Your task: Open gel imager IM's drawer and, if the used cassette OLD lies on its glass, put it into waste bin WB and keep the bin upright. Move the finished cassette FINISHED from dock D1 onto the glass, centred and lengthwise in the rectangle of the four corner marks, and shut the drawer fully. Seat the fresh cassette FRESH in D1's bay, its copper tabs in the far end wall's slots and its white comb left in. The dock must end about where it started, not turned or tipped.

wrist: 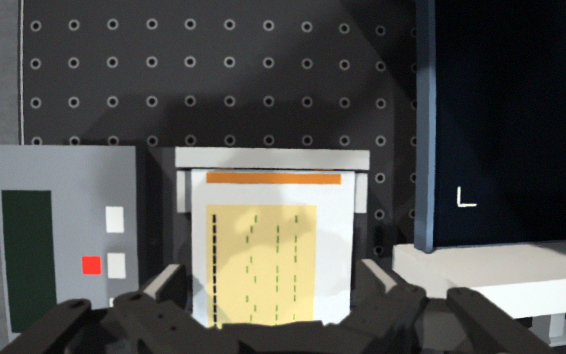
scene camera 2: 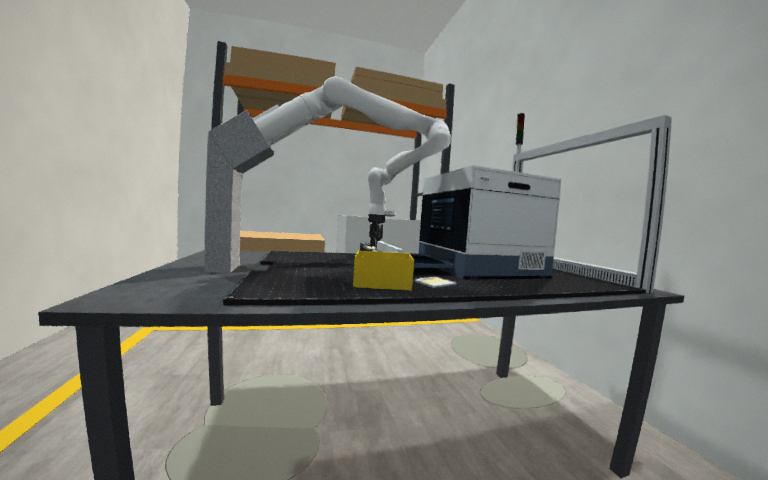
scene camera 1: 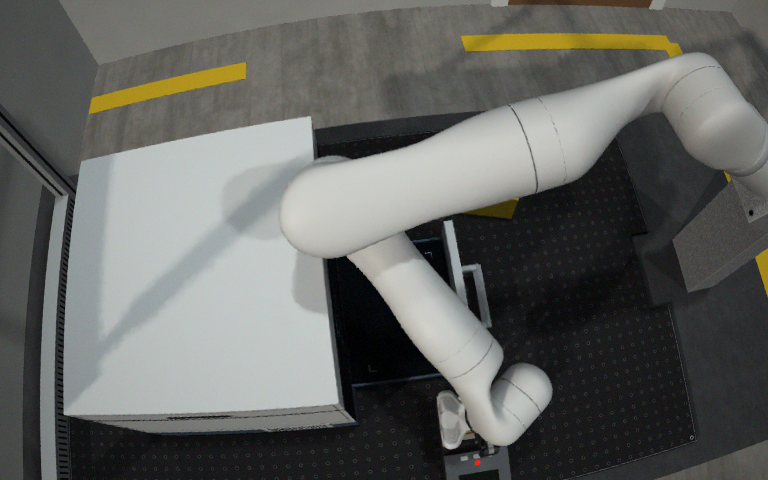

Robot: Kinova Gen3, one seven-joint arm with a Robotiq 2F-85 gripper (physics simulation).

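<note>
Finished cassette FINISHED [wrist: 332,250], white with a yellow gel and an orange strip, lies in dock D1 [wrist: 272,158] [scene camera 1: 453,470]. My gripper [wrist: 271,281] [scene camera 2: 372,245] is open, its fingers low at either side of the cassette, whose near end is hidden. Imager IM [scene camera 1: 198,283] [scene camera 2: 512,217] has its drawer open; the visible dark glass [scene camera 1: 368,322] [wrist: 500,125] is bare, with white corner marks. Waste bin WB [scene camera 2: 383,271] [scene camera 1: 501,210] is yellow and upright; its inside is hidden. Fresh cassette FRESH [scene camera 2: 434,281] lies flat on the board between bin and imager.
The drawer's white front panel [wrist: 475,270] [scene camera 1: 454,260] and handle [scene camera 1: 482,297] stand close to the dock. The dock's grey housing [wrist: 75,170] with a red button is left of the cassette in the wrist view. My forearm crosses above the drawer in scene camera 1.
</note>
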